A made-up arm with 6 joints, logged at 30 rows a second.
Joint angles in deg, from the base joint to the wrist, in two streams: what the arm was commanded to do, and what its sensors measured. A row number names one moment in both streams.
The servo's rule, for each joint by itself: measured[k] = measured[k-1] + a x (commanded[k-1-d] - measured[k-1]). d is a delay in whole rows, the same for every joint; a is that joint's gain. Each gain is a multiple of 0.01, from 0.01 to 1. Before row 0 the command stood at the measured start. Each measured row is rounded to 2 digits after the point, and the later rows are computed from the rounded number. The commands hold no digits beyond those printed.
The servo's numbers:
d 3
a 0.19 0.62 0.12 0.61 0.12 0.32
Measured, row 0: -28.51, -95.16, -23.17, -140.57, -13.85, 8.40
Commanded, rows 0 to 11: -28.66, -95.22, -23.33, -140.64, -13.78, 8.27; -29.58, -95.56, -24.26, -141.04, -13.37, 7.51; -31.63, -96.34, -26.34, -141.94, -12.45, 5.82; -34.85, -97.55, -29.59, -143.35, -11.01, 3.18; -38.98, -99.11, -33.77, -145.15, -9.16, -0.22; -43.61, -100.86, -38.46, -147.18, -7.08, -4.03; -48.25, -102.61, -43.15, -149.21, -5.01, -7.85; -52.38, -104.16, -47.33, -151.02, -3.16, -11.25; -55.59, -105.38, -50.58, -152.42, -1.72, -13.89; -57.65, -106.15, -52.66, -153.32, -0.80, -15.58; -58.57, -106.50, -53.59, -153.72, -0.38, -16.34; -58.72, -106.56, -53.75, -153.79, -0.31, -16.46
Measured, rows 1 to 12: -28.51, -95.16, -23.17, -140.57, -13.85, 8.40; -28.51, -95.16, -23.17, -140.57, -13.85, 8.40; -28.51, -95.16, -23.17, -140.57, -13.85, 8.40; -28.54, -95.20, -23.19, -140.61, -13.84, 8.36; -28.74, -95.42, -23.32, -140.87, -13.78, 8.09; -29.29, -95.99, -23.68, -141.52, -13.62, 7.36; -30.35, -96.96, -24.39, -142.64, -13.31, 6.02; -31.99, -98.29, -25.52, -144.17, -12.81, 4.02; -34.20, -99.88, -27.07, -146.01, -12.12, 1.44; -36.87, -101.57, -29.00, -147.96, -11.27, -1.53; -39.82, -103.18, -31.20, -149.83, -10.30, -4.64; -42.82, -104.54, -33.53, -151.41, -9.27, -7.60
